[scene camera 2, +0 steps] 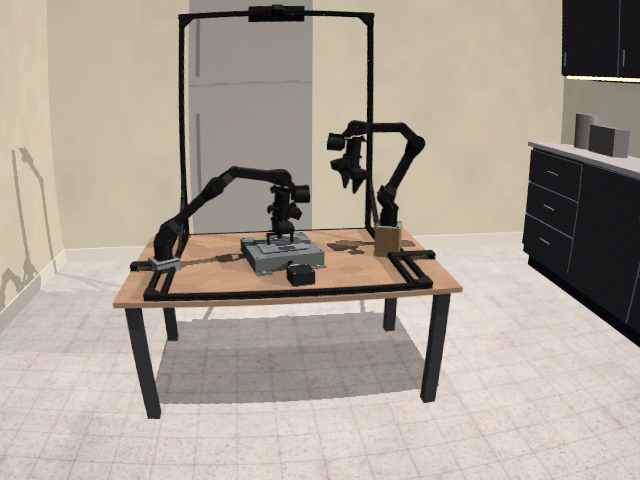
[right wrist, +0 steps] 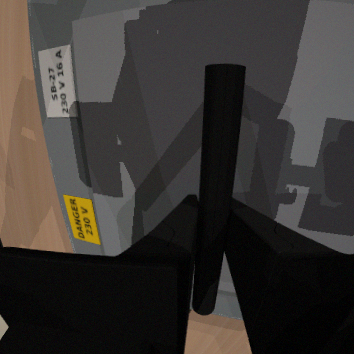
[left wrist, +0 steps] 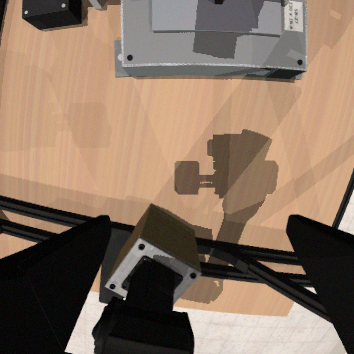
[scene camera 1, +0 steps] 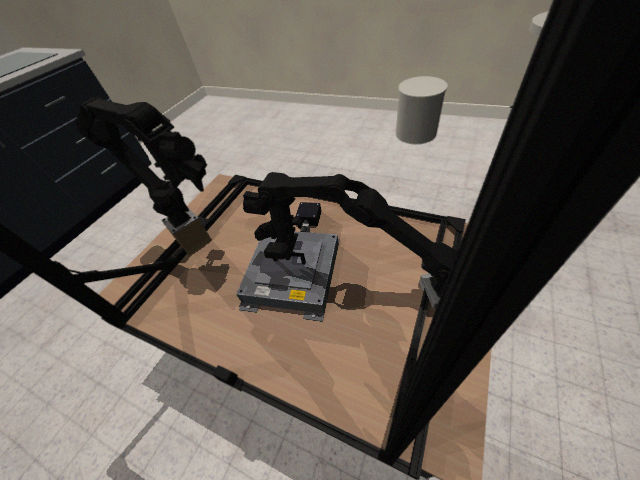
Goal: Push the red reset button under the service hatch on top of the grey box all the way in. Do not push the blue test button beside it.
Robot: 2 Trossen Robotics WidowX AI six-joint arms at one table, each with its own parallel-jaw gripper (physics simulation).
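The grey box (scene camera 1: 279,298) (scene camera 2: 294,262) (left wrist: 165,50) (right wrist: 60,150) sits mid-table. Its hatch lid (scene camera 1: 305,279) (scene camera 2: 307,246) (left wrist: 175,17) (right wrist: 280,50) lies flat on top and looks closed. A black bar handle (scene camera 1: 303,256) (scene camera 2: 291,237) (right wrist: 222,125) stands on the lid. My right gripper (scene camera 1: 285,253) (scene camera 2: 281,235) (right wrist: 206,203) points down and is shut on the handle, one finger on each side. My left gripper (scene camera 1: 193,179) (scene camera 2: 349,187) (left wrist: 199,223) is open and empty, high above the table beside its own arm base. The red and blue buttons do not show in any view.
A small black box (scene camera 1: 308,211) (scene camera 2: 300,274) (left wrist: 52,14) stands beside the grey box, joined by a short fitting. A yellow label (scene camera 1: 297,294) (right wrist: 82,220) and a white label (scene camera 1: 262,290) (right wrist: 58,82) are on the grey box. Black rails and uprights frame the table.
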